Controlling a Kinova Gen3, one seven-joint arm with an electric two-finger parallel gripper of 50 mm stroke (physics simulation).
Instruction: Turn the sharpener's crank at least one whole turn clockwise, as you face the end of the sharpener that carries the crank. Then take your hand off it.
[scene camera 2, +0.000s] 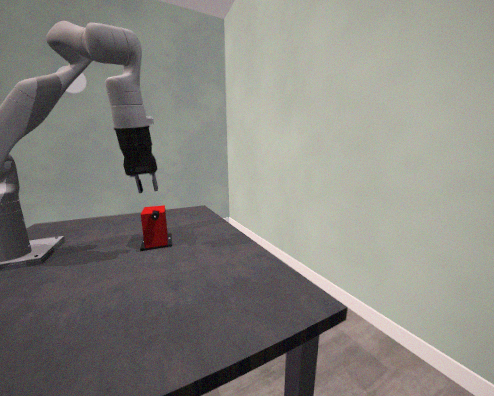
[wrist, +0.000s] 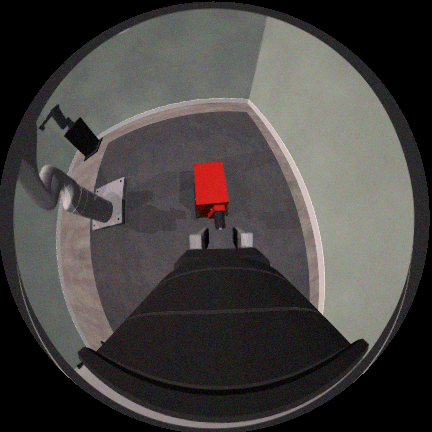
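Observation:
The red sharpener (scene camera 2: 155, 232) (wrist: 210, 182) stands upright on its dark base on the table. Its crank shows as a short red arm with a black knob (scene camera 2: 155, 215) (wrist: 219, 219), near the top of the end that faces scene camera 2. The knob is up at the top of that end. My gripper (scene camera 2: 148, 191) (wrist: 220, 234) is open and empty. It hangs above the sharpener, clear of the crank, with its fingers pointing down. In the wrist view the knob shows just beyond the fingertips, and the sharpener's lower part is mostly hidden beneath its top.
The dark table (scene camera 2: 200, 300) (wrist: 150, 155) carries the robot's base plate (scene camera 2: 47, 248) (wrist: 120, 192) to the left of the sharpener. A black box-like thing with an arm (wrist: 82, 137) shows beyond the table at the left of the wrist view. Walls stand behind and at the right.

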